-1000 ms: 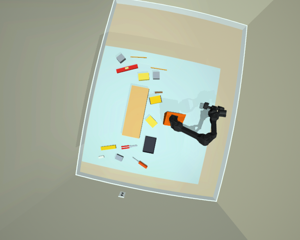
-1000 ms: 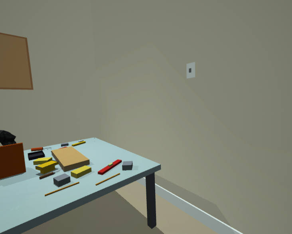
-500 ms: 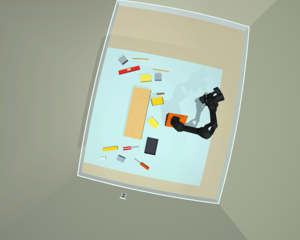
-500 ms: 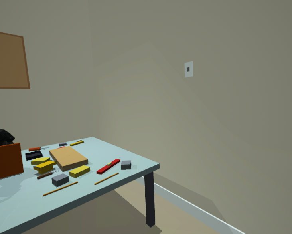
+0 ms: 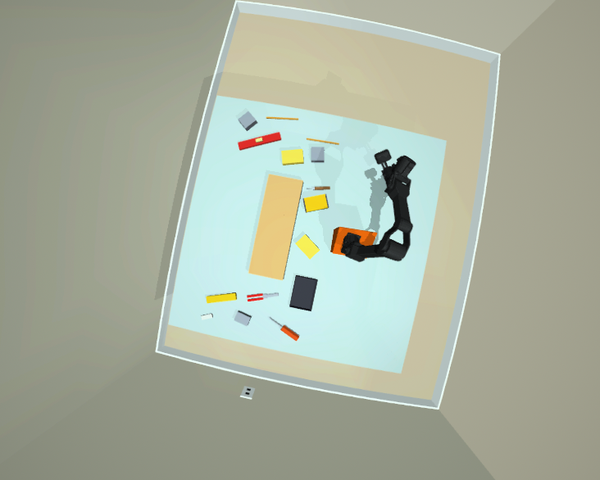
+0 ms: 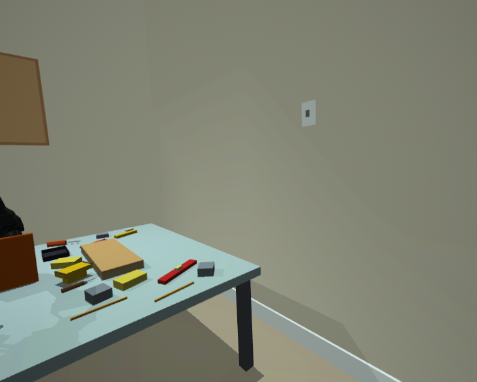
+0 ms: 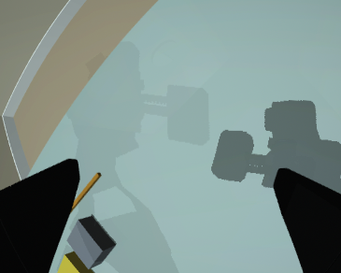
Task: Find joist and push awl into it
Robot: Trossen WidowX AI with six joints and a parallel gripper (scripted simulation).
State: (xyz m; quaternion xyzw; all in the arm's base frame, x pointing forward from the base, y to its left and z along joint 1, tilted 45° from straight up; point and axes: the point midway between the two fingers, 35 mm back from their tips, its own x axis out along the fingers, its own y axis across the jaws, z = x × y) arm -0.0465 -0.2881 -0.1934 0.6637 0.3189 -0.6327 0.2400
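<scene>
The yellow stud finder is 27 cm ahead of my gripper tip, 24 cm to the left of it and 20 cm below it. From my gripper tip the other things lie so: awl: 27 cm ahead, 15 cm to the left, 20 cm below; red level: 63 cm ahead, 2 cm to the right, 20 cm below; dark tray: 18 cm ahead, 69 cm to the left, 20 cm below.
</scene>
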